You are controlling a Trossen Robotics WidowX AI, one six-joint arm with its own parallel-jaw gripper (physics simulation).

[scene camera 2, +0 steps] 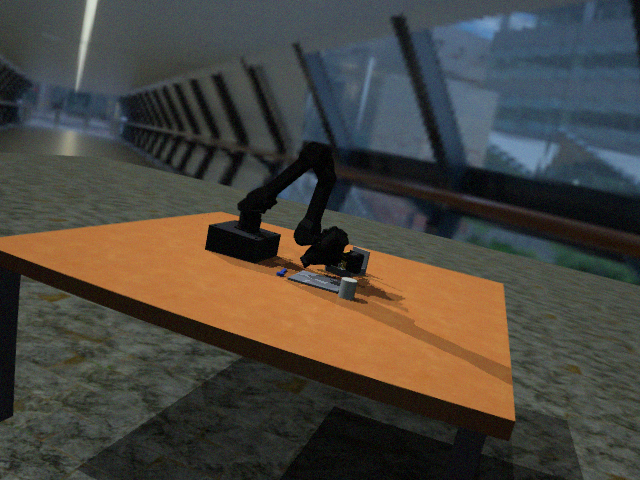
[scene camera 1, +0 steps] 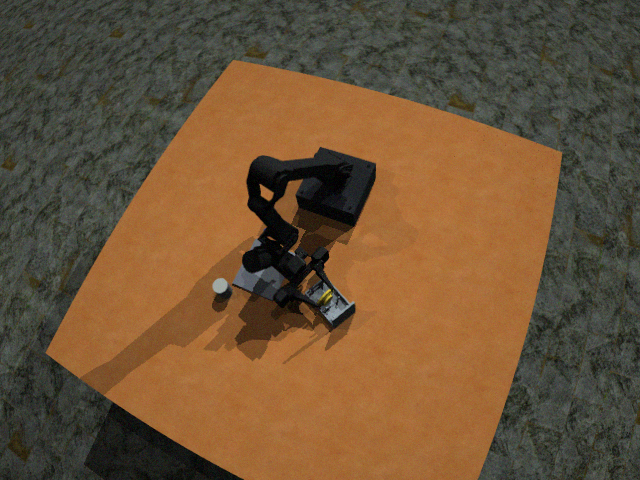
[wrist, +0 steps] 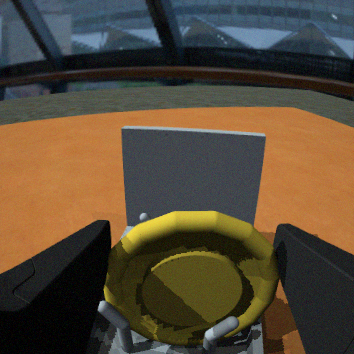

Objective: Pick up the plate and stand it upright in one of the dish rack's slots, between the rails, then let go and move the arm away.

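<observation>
The yellow plate (scene camera 1: pixel 325 297) (wrist: pixel 192 285) stands roughly upright, its face towards the wrist camera. My gripper (scene camera 1: pixel 325 298) (wrist: pixel 194 235) is shut on the plate, one finger at each side of its rim. The grey dish rack (scene camera 1: pixel 343 315) (scene camera 2: pixel 364 259) (wrist: pixel 192 175) is under and around the plate, with its tall end panel beyond it. In the wrist view two rail prongs stand in front of the plate's lower part, and a prong tip shows behind its upper left rim. Whether the plate's bottom edge touches the rack's base is hidden.
A flat grey board (scene camera 1: pixel 254 281) (scene camera 2: pixel 310 279) lies beside the rack, partly under the arm. A white cylinder (scene camera 1: pixel 220 286) (scene camera 2: pixel 347 288) stands by the board's corner. A small blue object (scene camera 2: pixel 281 271) lies near the board. The black arm base (scene camera 1: pixel 338 193) (scene camera 2: pixel 241 241) stands behind.
</observation>
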